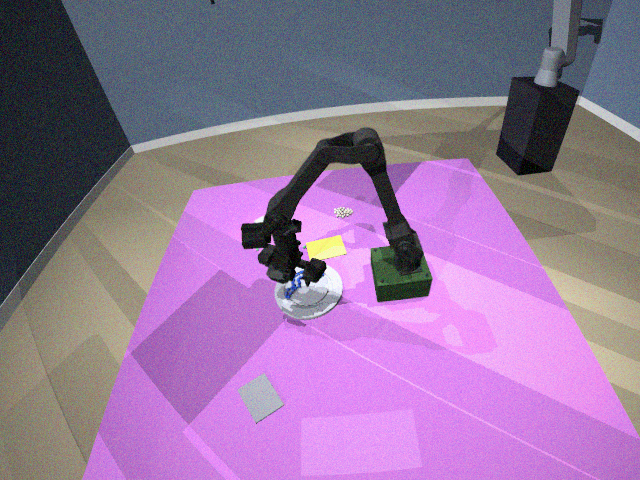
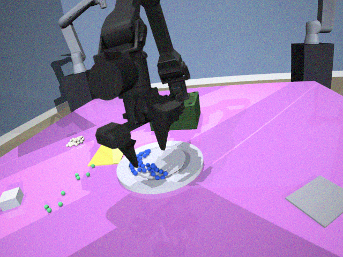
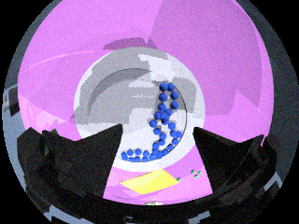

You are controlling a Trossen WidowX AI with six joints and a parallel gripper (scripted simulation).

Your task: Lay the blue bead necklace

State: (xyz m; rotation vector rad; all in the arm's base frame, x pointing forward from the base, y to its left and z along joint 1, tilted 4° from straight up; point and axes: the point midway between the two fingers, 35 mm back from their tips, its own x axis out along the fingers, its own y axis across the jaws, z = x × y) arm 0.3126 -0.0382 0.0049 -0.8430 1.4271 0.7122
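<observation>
My gripper tip is now 30 mm past the round white bead board, 30 mm above it and 10 mm to the right of it. From my gripper tip the other things lie so: yellow sheet (150 mm to the right, 100 mm behind, 40 mm below); then grey tile (310 mm to the left, 110 mm ahead, 40 mm below); then cube (320 mm to the right, 120 mm ahead, 30 mm below).
</observation>
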